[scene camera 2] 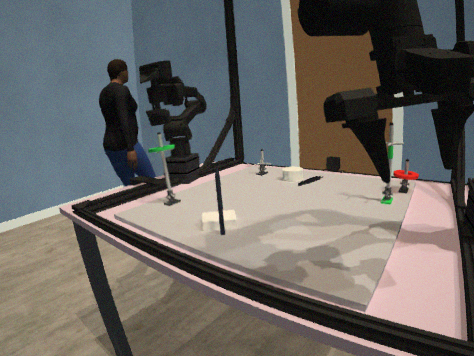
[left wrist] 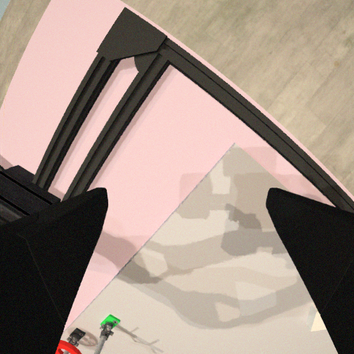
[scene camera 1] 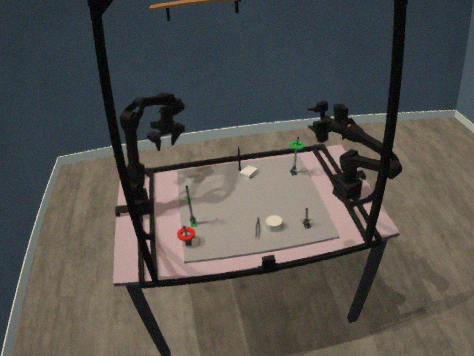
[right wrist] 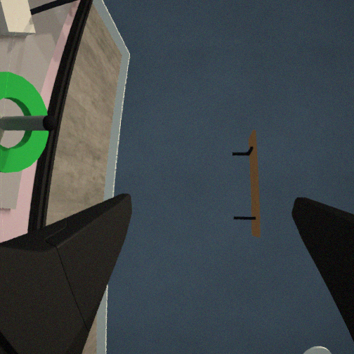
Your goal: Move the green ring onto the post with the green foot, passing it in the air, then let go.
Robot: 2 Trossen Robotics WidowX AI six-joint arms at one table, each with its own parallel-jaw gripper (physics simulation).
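Frame: origin at the left arm's base, x ahead, y left, z up, level; centimetres.
Seen in the pictures: left gripper, fingertip midpoint: (scene camera 2: 418,175) (scene camera 1: 165,147); right gripper, fingertip midpoint: (scene camera 2: 144,97) (scene camera 1: 308,117); left arm's base, origin of the base link: (scene camera 1: 137,196); right arm's base, origin of the base link: (scene camera 2: 180,156) (scene camera 1: 348,179).
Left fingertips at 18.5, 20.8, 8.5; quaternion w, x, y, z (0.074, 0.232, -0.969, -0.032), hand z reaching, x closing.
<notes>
Pixels of each thing's top centre, then the offset from my left fingertips to it, as dx, dy, dz. "*": a spot on its surface instead.
- green ring, middle of its top: (scene camera 2: 161,145) (scene camera 1: 296,144) +57.5, -20.7, -0.3
- tall thin post, surface spot: (scene camera 2: 167,177) (scene camera 1: 294,159) * +56.4, -20.4, -8.9
- post with the green foot, surface spot: (scene camera 2: 386,200) (scene camera 1: 192,221) * +2.8, -36.8, -15.6
- red ring, middle of its top: (scene camera 2: 406,172) (scene camera 1: 185,232) -2.4, -47.9, -10.9
- white block, middle of its top: (scene camera 2: 218,215) (scene camera 1: 248,170) +36.1, -13.2, -14.2
- dark upright rod, middle of its top: (scene camera 2: 216,164) (scene camera 1: 238,146) +32.9, -9.4, -2.2
- round white piece, middle of its top: (scene camera 2: 292,168) (scene camera 1: 274,220) +32.6, -52.0, -12.7
- short post, surface spot: (scene camera 2: 262,164) (scene camera 1: 305,217) * +44.9, -55.8, -12.5
The green ring (scene camera 1: 296,147) (scene camera 2: 169,147) (right wrist: 35,102) sits around a tall thin post (scene camera 1: 295,161) (scene camera 2: 167,177), near its top, at the mat's back right in scene camera 1. The post with the green foot (scene camera 1: 193,223) (scene camera 2: 386,200) (left wrist: 110,320) stands upright at the mat's left in scene camera 1, with a green band partway up. My left gripper (scene camera 1: 165,145) (scene camera 2: 417,174) (left wrist: 189,196) is open and empty, high above the back left. My right gripper (scene camera 1: 310,117) (scene camera 2: 144,97) (right wrist: 213,204) is open and empty, above and beside the green ring, pointing sideways.
A red ring (scene camera 1: 186,238) (scene camera 2: 405,175) (left wrist: 68,346) is on a short post beside the green foot. A white block (scene camera 1: 248,172) (scene camera 2: 211,220) lies by a dark upright rod (scene camera 1: 239,160) (scene camera 2: 220,202). A round white piece (scene camera 1: 274,223) (scene camera 2: 292,174) and another short post (scene camera 1: 306,218) (scene camera 2: 262,164) stand toward the front.
</notes>
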